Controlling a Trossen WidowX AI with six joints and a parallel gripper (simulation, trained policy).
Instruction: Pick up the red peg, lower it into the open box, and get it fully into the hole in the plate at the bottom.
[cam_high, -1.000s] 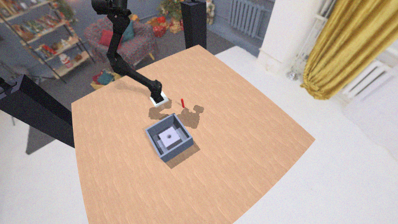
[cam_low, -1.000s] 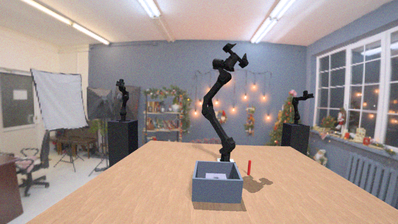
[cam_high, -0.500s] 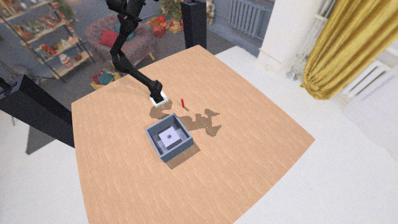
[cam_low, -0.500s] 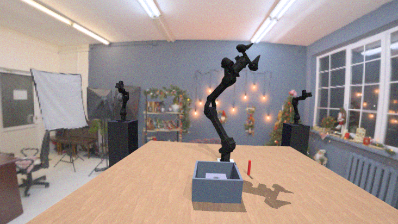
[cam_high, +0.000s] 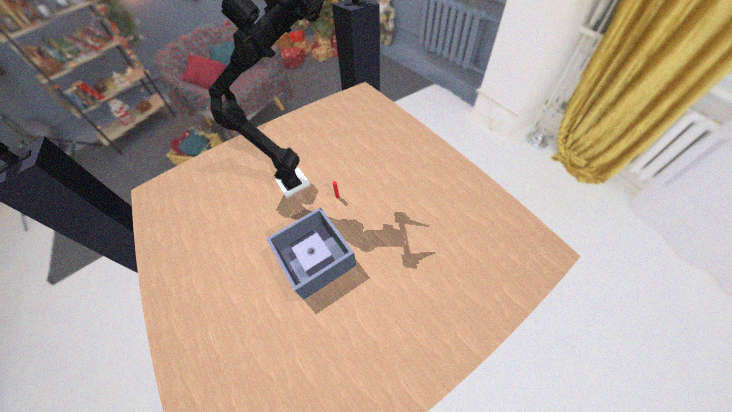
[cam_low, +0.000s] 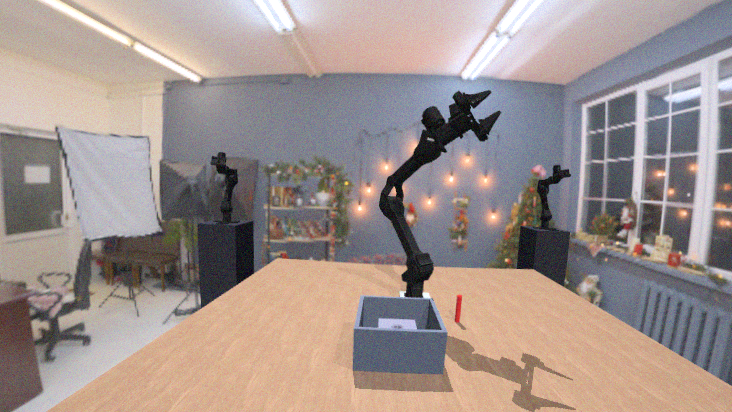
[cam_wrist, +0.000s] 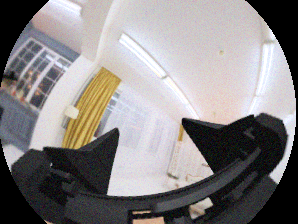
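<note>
Right now my gripper tip is 61 cm above the red peg, 9 cm to the left of it and 5 cm short of it. From my gripper tip the other things lie so: blue-grey box 62 cm below, 28 cm to the right, 22 cm ahead; light grey plate 60 cm below, 28 cm to the right, 22 cm ahead.
</note>
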